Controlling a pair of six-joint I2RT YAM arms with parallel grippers.
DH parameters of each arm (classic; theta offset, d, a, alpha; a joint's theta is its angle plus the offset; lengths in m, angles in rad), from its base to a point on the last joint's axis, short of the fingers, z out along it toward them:
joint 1: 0 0.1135 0.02 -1.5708
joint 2: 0 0 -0.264 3.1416
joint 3: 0.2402 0 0.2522 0
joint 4: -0.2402 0 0.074 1.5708
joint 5: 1.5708 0 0 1.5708
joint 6: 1.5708 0.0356 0 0
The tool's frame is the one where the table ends.
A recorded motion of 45 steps. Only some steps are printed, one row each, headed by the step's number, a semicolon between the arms.
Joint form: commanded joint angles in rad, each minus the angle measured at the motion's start. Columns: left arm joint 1, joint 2, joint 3, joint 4, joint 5, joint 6; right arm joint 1, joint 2, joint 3, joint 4, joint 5, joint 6.
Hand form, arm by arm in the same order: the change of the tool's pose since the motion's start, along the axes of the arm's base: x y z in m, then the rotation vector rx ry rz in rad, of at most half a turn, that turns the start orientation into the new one. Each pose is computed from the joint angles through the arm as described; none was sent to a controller.
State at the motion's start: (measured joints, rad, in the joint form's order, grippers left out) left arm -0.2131 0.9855 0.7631 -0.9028 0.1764 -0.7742; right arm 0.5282 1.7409 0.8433 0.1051 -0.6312 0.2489
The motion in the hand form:
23: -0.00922 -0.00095 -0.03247 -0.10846 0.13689 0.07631; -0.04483 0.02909 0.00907 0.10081 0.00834 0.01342
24: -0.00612 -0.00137 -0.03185 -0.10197 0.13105 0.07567; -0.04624 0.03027 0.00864 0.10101 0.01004 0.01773
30: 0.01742 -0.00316 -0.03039 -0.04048 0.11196 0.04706; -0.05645 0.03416 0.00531 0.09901 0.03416 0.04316
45: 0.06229 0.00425 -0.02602 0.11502 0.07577 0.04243; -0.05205 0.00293 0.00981 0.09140 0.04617 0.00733
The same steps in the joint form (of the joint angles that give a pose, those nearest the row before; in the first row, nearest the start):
23: 0.0026 0.0050 -0.1154 0.0367 0.0951 -0.1238; 0.1554 -0.0922 -0.1220 0.1910 0.0503 0.1936
24: 0.0026 0.0182 -0.1075 0.0452 0.0882 -0.1202; 0.1611 -0.0918 -0.1237 0.1933 0.0507 0.1956
30: 0.0111 0.1301 -0.0447 0.0851 0.0437 -0.0587; 0.1909 -0.0984 -0.1440 0.1965 0.0454 0.2105
45: 0.0615 0.3163 0.0937 0.1196 -0.0845 0.0561; 0.0973 -0.1741 -0.1864 0.1232 -0.0019 0.1684

